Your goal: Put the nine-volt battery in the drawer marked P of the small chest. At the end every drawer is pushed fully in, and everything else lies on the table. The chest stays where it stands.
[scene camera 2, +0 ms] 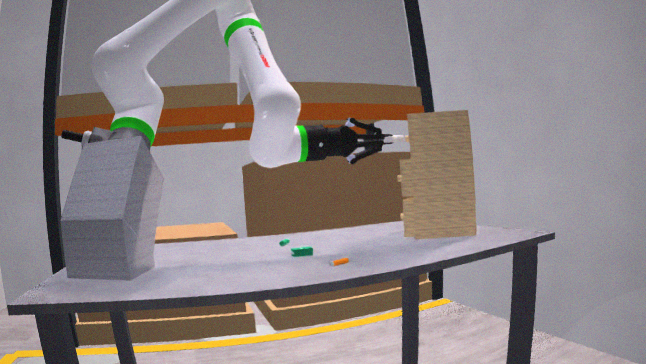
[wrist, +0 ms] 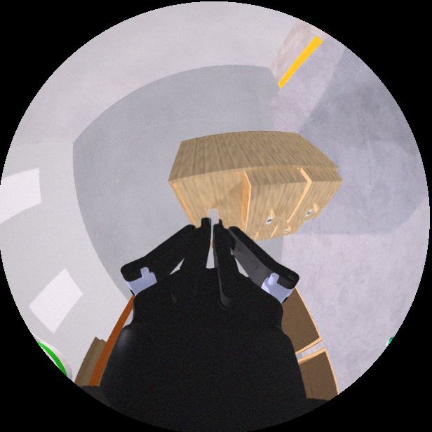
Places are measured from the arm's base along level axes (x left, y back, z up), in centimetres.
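Pixels of known places: gripper, fingertip midpoint: (scene camera 2: 401, 138); arm's base, link origin: (scene camera 2: 124, 161).
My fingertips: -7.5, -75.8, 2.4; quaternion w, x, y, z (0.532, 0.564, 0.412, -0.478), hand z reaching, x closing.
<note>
For each thing: its middle in the pictures, then the offset to it from my fingertips, as dx, dy, dz. Level surfaces: height alone.
- small wooden chest, body centre: (scene camera 2: 444, 174) -2.0, -13.9, -11.0
- green block, body centre: (scene camera 2: 301, 251) -4.1, +34.4, -27.0
- table, surface height: dz -27.9
- small green cylinder, body centre: (scene camera 2: 284, 242) +15.9, +31.4, -27.2
- orange cylinder, body centre: (scene camera 2: 339, 262) -20.2, +32.6, -27.4
The small wooden chest (scene camera 2: 440, 175) (wrist: 250, 152) stands upright at the table's right end. Its lower drawer fronts stand out a little beyond the top front, with a step between them in the wrist view. Small labels show on the lower fronts; I cannot read their letters, and no P is legible. My gripper (scene camera 2: 400, 139) (wrist: 212, 215) is shut, with nothing held, its pale fingertips right at the top drawer front. A green block (scene camera 2: 302, 251), which looks like the nine-volt battery, lies on the table (scene camera 2: 215, 270), left of the chest and well below the gripper.
A small green cylinder (scene camera 2: 284, 242) lies behind the green block, and an orange cylinder (scene camera 2: 340, 261) lies in front and to its right. Part of a green thing (wrist: 390, 342) shows at the wrist view's right edge. Cardboard boxes and an orange-beamed rack stand behind the table.
</note>
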